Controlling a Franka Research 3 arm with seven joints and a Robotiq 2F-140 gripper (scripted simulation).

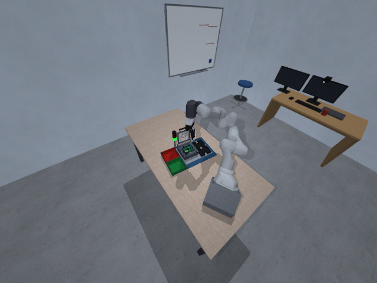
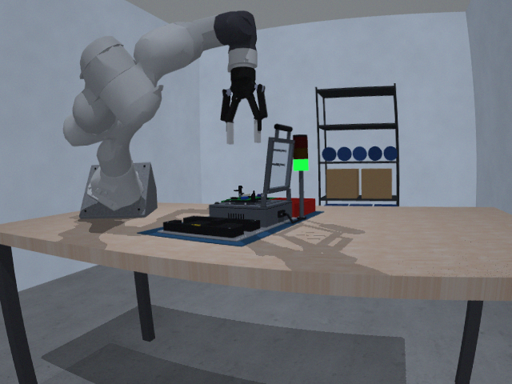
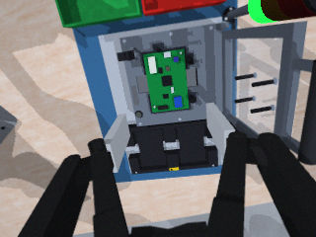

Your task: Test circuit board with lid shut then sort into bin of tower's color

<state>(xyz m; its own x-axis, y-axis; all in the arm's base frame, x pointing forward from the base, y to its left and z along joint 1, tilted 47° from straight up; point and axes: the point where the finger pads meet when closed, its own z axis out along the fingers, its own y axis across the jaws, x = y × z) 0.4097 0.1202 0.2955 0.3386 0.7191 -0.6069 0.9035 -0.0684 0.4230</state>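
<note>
My gripper is now 19 cm above the green circuit board. Also, from my hand: tester plate: 1 cm ahead, 1 cm to the left, 19 cm below; tester lid: 11 cm ahead, 4 cm to the right, 7 cm below; black latch hook: 3 cm behind, 8 cm to the left, 17 cm below.
</note>
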